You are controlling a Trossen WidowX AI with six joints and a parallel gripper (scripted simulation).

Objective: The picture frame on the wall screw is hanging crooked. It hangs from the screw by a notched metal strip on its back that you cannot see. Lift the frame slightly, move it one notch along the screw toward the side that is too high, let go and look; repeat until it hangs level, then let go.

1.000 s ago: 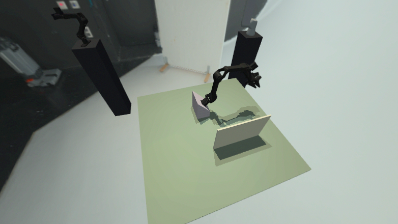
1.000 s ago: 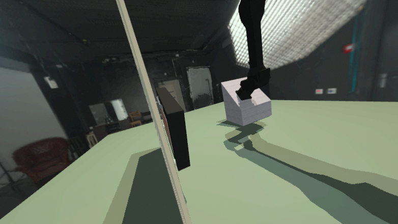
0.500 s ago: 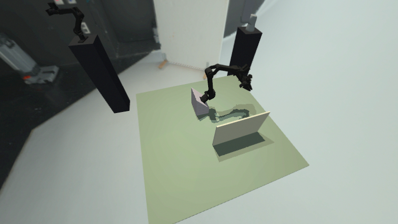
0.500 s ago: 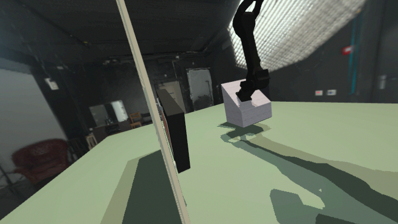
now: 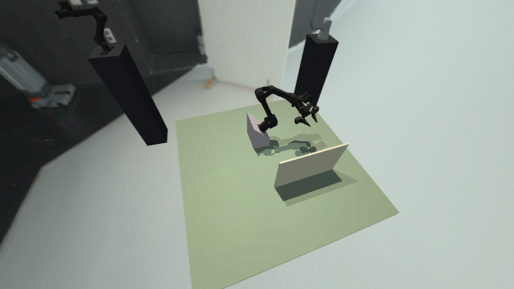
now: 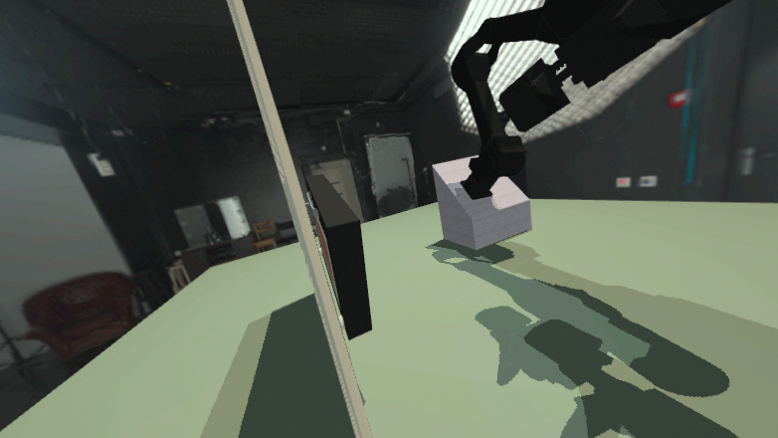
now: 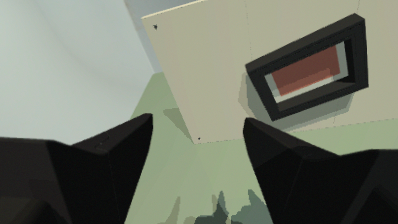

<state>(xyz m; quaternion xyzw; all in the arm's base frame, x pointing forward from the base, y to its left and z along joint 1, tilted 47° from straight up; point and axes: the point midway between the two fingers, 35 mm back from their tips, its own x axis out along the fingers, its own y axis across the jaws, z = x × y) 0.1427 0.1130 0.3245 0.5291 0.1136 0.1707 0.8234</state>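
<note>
The picture frame lies 220 mm ahead of my gripper tip, 120 mm to the right of it and 120 mm below it. Round my gripper tip: wall panel (230 mm ahead, 110 mm to the right, 130 mm below).
</note>
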